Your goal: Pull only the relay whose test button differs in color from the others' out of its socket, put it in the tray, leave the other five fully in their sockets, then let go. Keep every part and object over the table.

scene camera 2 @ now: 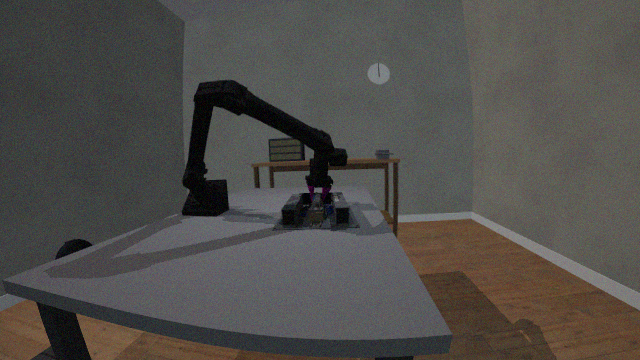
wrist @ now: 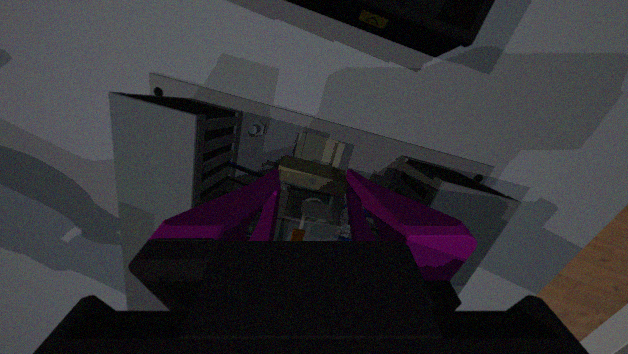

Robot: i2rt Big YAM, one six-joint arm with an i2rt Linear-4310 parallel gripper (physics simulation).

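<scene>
The relay with an orange test button sits in the socket row behind a tan end bracket. My gripper is down in the row, its magenta fingers closed in on both sides of this relay. It looks shut on it, and the relay shows no clear lift from its socket. The other relays and their buttons are hidden under the gripper body in the wrist view and too dark to tell apart in the scene view. The black tray with a yellow label lies beyond the end bracket.
Grey wire ducts stand on both sides of the row on the mounting plate. Dark and blue wires run beside the sockets. The robot base stands at the left. The table edge is to the right.
</scene>
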